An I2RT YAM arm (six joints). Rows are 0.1 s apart.
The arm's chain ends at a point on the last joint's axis. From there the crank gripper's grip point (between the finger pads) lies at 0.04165 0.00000 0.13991 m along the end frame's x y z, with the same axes.
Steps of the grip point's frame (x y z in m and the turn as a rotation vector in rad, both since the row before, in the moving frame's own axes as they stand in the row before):
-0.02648 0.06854 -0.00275 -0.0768 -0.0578 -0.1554
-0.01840 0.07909 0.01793 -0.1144 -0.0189 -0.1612
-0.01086 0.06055 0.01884 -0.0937 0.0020 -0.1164
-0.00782 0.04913 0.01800 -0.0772 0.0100 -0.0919
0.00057 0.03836 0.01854 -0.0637 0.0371 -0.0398
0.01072 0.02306 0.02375 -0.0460 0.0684 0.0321
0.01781 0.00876 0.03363 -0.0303 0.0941 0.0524
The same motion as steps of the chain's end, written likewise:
-0.01870 0.06357 -0.00475 -0.0768 -0.0578 -0.1554
-0.01651 0.06960 0.01770 -0.1144 -0.0189 -0.1612
-0.01162 0.05234 0.01931 -0.0937 0.0020 -0.1164
-0.00953 0.04225 0.01869 -0.0772 0.0100 -0.0919
-0.00473 0.03127 0.02041 -0.0637 0.0371 -0.0398
0.00138 0.01521 0.02710 -0.0460 0.0684 0.0321
0.00502 0.00207 0.03826 -0.0303 0.0941 0.0524

